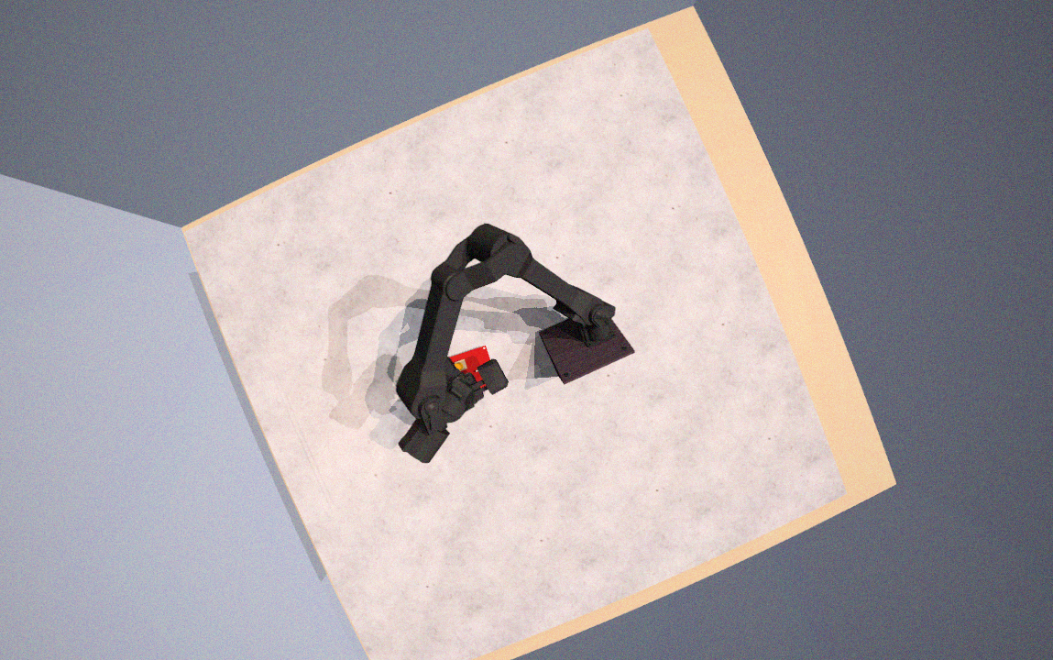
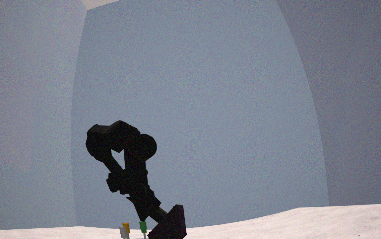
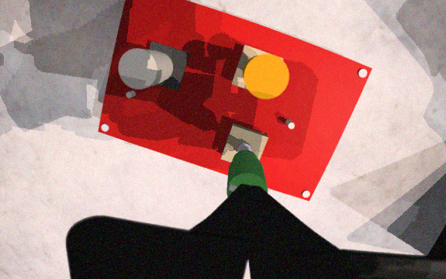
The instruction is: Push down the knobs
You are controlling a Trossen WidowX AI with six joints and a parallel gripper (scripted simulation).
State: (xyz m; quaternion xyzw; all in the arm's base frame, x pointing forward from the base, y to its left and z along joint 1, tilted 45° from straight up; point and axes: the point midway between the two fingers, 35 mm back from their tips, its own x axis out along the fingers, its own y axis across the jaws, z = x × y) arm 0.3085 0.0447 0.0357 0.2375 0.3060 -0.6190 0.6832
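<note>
Right now the green knob is 10 mm below my gripper tip. Round my gripper tip: grey knob (60 mm ahead, 40 mm to the right, 30 mm below).
</note>
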